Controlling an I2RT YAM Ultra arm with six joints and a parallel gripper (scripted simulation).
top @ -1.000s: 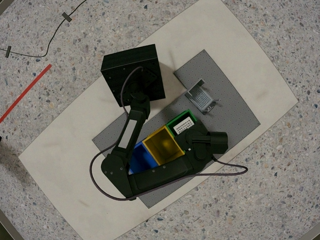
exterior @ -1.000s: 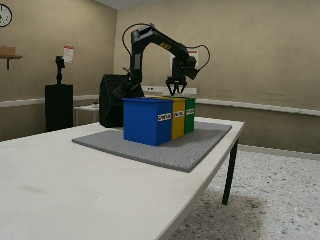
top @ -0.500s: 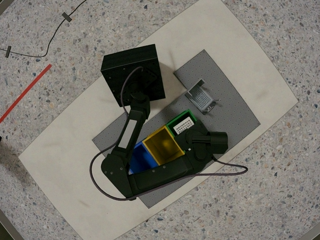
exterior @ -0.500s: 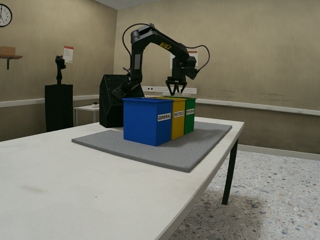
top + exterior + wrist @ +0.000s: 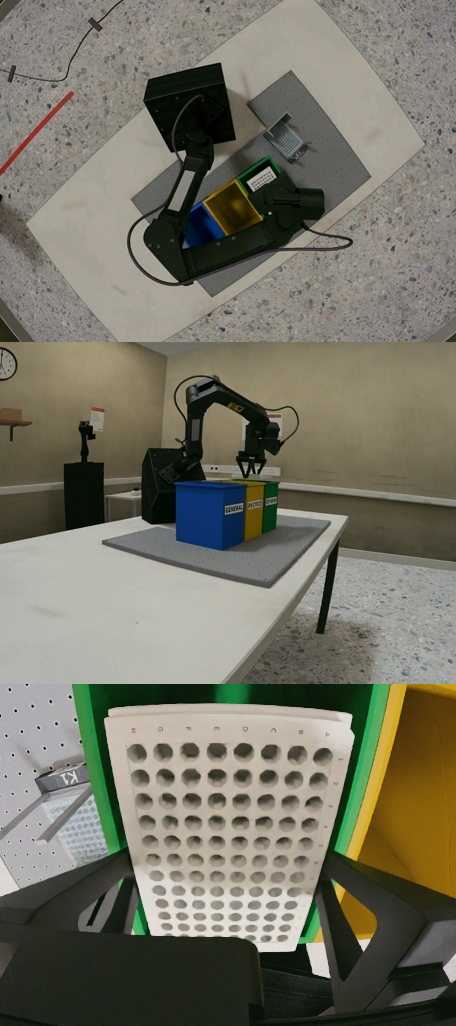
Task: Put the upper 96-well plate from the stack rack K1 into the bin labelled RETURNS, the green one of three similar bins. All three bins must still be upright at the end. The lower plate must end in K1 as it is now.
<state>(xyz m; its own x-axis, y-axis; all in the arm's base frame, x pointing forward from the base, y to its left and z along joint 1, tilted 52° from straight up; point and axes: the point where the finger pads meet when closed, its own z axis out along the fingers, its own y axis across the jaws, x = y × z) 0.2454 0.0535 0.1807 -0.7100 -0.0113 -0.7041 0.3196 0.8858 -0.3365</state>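
The 96-well plate lies right at my hand. From my hand the other things lie so: green returns bin (110 mm below); yellow bin (120 mm to the right, 110 mm below, 50 mm behind); blue bin (240 mm to the right, 110 mm below, 110 mm behind).
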